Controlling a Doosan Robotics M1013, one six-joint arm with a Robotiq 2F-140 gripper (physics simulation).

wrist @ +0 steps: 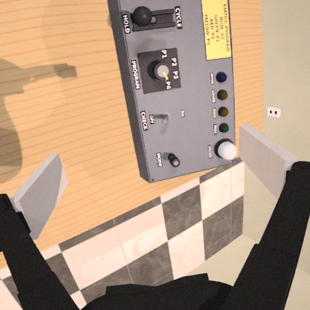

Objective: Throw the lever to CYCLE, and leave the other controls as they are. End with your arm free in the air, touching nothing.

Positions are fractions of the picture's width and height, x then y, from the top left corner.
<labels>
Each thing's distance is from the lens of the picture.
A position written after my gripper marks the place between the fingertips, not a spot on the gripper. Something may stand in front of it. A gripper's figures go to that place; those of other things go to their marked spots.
my gripper (0.49, 0.50): 0.18 m
grey control panel (0.64, 0.31): 0.66 m
</labels>
